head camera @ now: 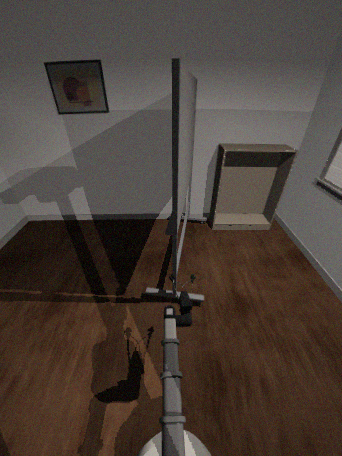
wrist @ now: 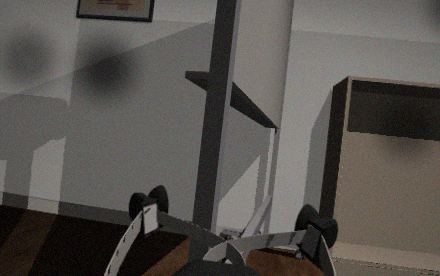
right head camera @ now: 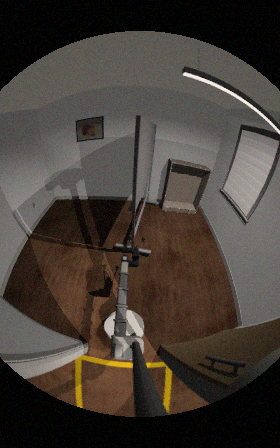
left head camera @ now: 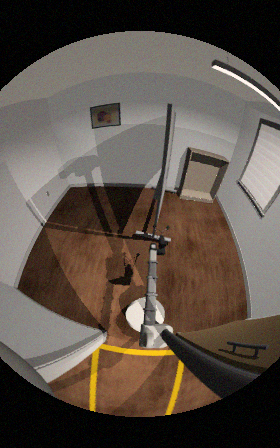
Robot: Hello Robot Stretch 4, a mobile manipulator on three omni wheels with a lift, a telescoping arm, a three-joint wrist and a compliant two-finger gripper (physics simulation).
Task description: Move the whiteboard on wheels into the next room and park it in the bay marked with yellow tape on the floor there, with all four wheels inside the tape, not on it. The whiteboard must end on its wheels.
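Frame: origin at the robot's base, x ahead, y left, z up, level; centimetres.
Seen in the pictures: gripper, fingertip midpoint: [head camera: 182, 274] [wrist: 231, 212] [right head camera: 136, 236] [left head camera: 160, 224].
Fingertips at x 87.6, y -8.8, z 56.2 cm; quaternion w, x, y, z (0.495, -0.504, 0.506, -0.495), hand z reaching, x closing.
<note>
Offsets run from my fingertips to a thing's top centre. "spot": to the spot under its first point.
The whiteboard [head camera: 187, 115] [left head camera: 169, 145] [right head camera: 145, 160] [wrist: 262, 55] stands upright, almost edge-on to me, ahead of my arm. Its near foot bar [head camera: 156, 292] [right head camera: 142, 251] lies crosswise by my wrist; its wheels are too small or hidden to tell. My gripper [head camera: 183, 278] [wrist: 231, 212] is open. In the wrist view the near upright post [wrist: 207, 185] passes between the spread fingertips, nearer the left one, with no visible grip. The yellow tape [left head camera: 94, 375] [right head camera: 78, 380] marks a bay at the bottom of both side head views, beside my base; its far end is cut off.
An open beige bookcase @(spot: dx +147.7, dy -100.6, dz -12.0 cm) [head camera: 247, 190] [left head camera: 202, 177] [right head camera: 184, 185] [wrist: 390, 180] stands against the far wall, right of the whiteboard. A brown door-like panel with a handle @(spot: dx -107.6, dy -37.8, dz +45.1 cm) [left head camera: 245, 345] [right head camera: 225, 362] is at lower right. A pale wall end [left head camera: 65, 345] [right head camera: 45, 350] is at lower left. A window is on the right wall.
</note>
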